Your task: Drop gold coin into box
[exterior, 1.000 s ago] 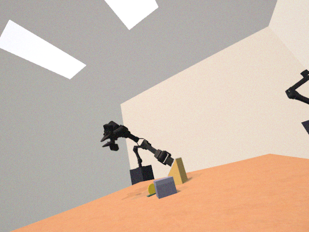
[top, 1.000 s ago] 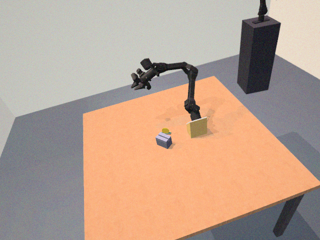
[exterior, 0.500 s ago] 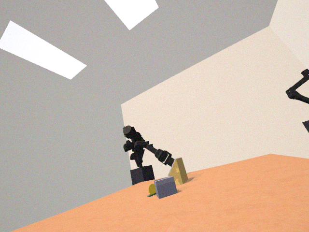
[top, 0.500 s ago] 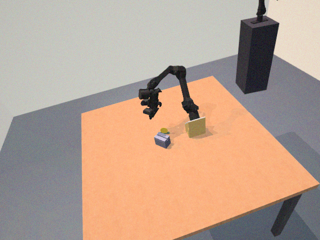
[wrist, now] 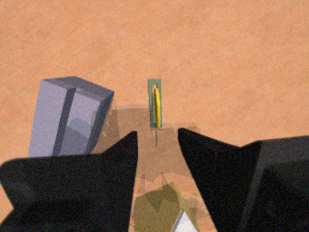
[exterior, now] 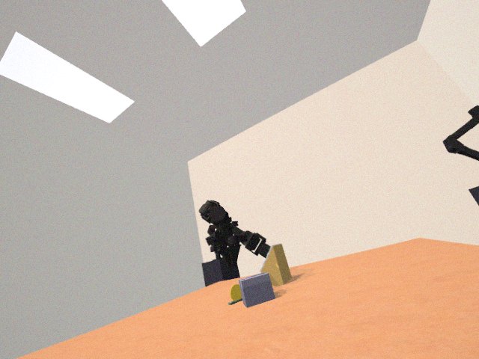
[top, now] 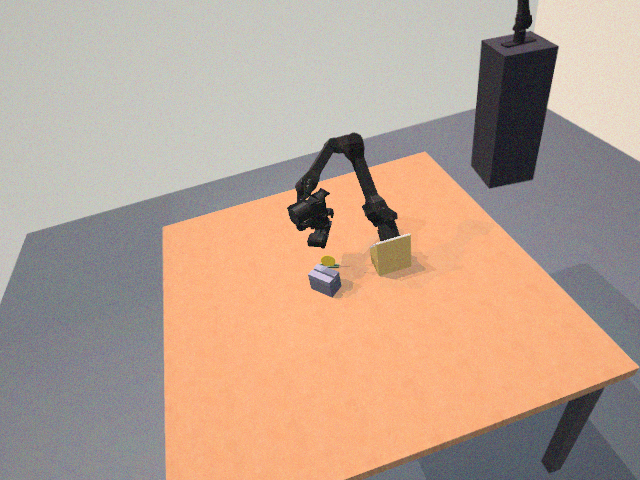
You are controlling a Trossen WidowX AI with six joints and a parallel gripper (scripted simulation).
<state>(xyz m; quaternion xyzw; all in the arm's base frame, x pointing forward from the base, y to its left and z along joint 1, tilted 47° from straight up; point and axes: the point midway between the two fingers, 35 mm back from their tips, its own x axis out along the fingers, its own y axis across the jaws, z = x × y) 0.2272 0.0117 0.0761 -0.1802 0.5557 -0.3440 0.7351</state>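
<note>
Right now the gold coin is 9 cm below my gripper tip and 1 cm to the right of it.
</note>
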